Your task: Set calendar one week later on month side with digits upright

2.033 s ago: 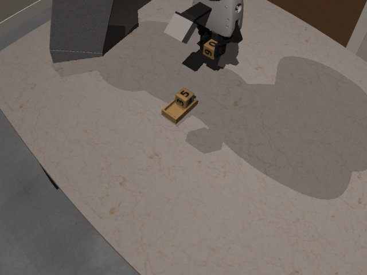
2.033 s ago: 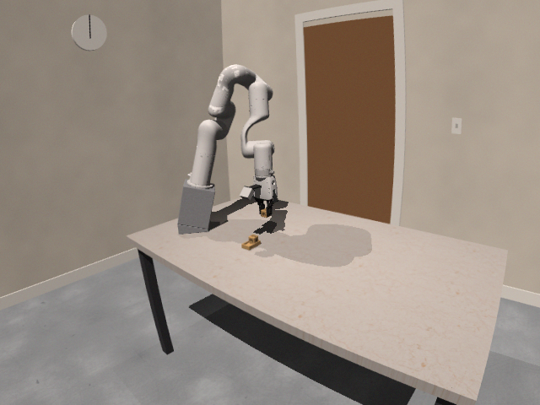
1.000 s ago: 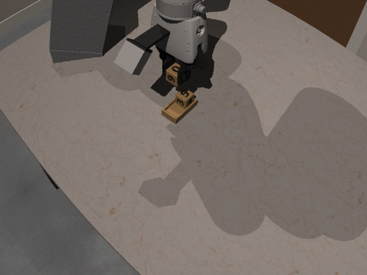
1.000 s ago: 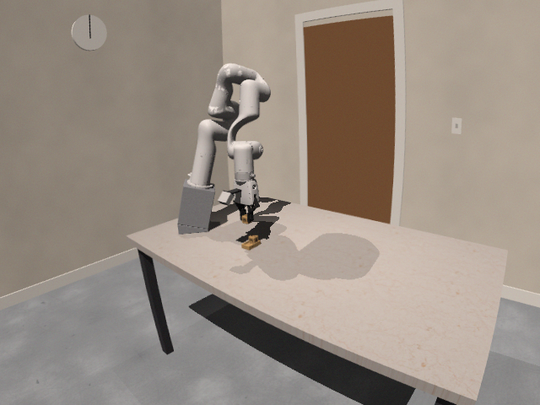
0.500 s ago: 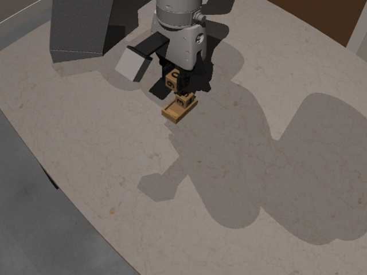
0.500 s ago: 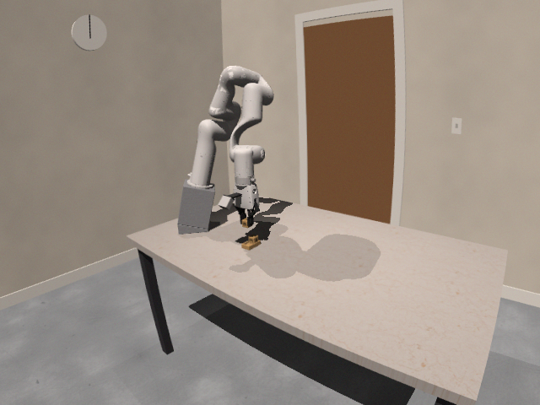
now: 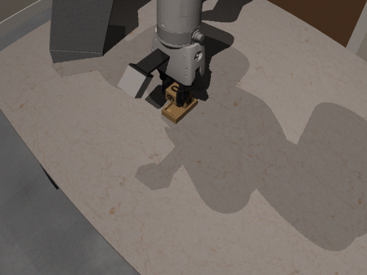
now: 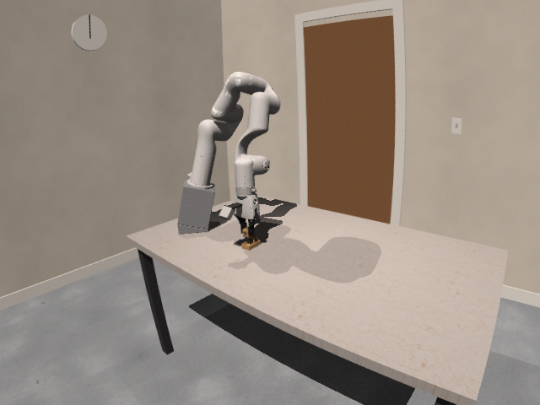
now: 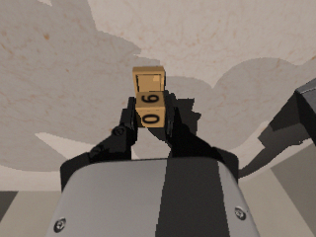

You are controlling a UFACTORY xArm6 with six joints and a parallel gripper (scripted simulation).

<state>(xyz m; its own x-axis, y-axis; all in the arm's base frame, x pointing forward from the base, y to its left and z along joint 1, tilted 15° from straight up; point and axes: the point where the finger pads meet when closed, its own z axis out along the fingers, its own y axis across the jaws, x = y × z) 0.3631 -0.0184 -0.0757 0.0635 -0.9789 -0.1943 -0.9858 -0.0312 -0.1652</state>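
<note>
The wooden tray lies 2 cm to the left of my hand and 7 cm below it.
</note>
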